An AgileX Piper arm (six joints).
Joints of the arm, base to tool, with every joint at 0 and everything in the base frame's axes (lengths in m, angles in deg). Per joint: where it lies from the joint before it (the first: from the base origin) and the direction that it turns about. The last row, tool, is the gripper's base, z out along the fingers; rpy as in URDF.
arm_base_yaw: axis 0 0 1 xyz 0 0 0.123
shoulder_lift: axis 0 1 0 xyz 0 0 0
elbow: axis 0 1 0 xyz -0.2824 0 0.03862
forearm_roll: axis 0.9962 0 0.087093 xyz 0.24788 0 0.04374
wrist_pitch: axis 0 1 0 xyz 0 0 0
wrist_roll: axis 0.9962 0 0.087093 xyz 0.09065 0 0.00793
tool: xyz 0 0 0 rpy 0 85.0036 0
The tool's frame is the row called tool.
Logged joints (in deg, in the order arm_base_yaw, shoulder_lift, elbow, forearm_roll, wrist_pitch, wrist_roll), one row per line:
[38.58 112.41 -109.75 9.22 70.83 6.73]
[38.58 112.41 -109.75 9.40 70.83 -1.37]
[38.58 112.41 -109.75 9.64 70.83 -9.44]
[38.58 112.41 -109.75 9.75 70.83 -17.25]
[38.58 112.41 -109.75 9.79 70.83 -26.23]
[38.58 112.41 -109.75 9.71 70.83 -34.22]
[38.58 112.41 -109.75 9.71 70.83 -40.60]
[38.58 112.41 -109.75 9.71 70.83 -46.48]
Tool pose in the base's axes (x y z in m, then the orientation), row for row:
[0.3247 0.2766 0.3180 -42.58 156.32 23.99]
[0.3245 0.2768 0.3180 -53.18 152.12 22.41]
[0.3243 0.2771 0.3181 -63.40 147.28 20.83]
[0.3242 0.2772 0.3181 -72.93 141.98 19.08]
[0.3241 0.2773 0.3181 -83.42 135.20 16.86]
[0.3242 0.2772 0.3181 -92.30 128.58 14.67]
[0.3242 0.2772 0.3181 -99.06 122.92 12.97]
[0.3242 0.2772 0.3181 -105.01 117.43 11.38]
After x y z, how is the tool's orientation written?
As a rotation vector, in degrees.
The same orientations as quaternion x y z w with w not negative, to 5 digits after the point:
[-0.25738 0.94490 0.14501 0.14106]
[-0.32314 0.92434 0.13617 0.15041]
[-0.38711 0.89926 0.12718 0.15907]
[-0.44730 0.87079 0.11702 0.16718]
[-0.51404 0.83312 0.10389 0.17574]
[-0.57090 0.79530 0.09074 0.18260]
[-0.61430 0.76227 0.08043 0.18738]
[-0.65258 0.72976 0.07072 0.19129]

